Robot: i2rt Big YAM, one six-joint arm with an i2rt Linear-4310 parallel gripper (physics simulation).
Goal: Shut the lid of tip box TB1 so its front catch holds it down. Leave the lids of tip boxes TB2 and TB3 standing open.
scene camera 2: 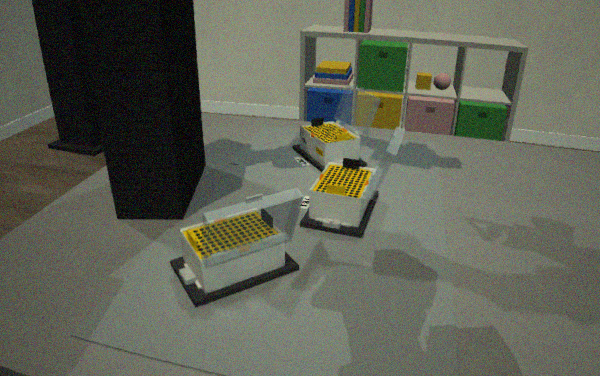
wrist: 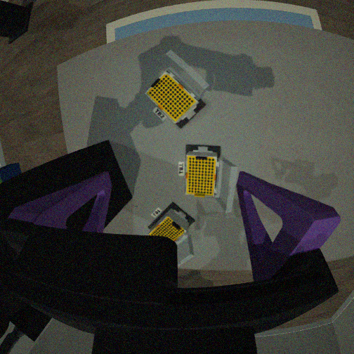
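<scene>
The middle tip box, its label looking like TB1 (scene camera 2: pixel 342 205) (wrist: pixel 201 175), has yellow tip racks and a clear lid (scene camera 2: pixel 395 141) (wrist: pixel 229 189) standing open on its right side. TB2 (scene camera 2: pixel 332 145) (wrist: pixel 171 98) is behind it, lid open. The third box, presumably TB3 (scene camera 2: pixel 240 267) (wrist: pixel 167 229), is nearest scene camera 2, its label too small to read surely; its clear lid (scene camera 2: pixel 291 215) (wrist: pixel 185 251) stands open. My gripper (wrist: pixel 173 178) is open and empty, its purple fingers either side of the middle box in the wrist view, height unclear. It does not show in scene camera 2.
A black column (scene camera 2: pixel 150 110) stands left of the boxes on the grey table (scene camera 2: pixel 475 200) (wrist: pixel 280 125). A shelf unit (scene camera 2: pixel 415 35) with coloured bins stands behind by the wall. Arm shadows fall across the table beside TB2.
</scene>
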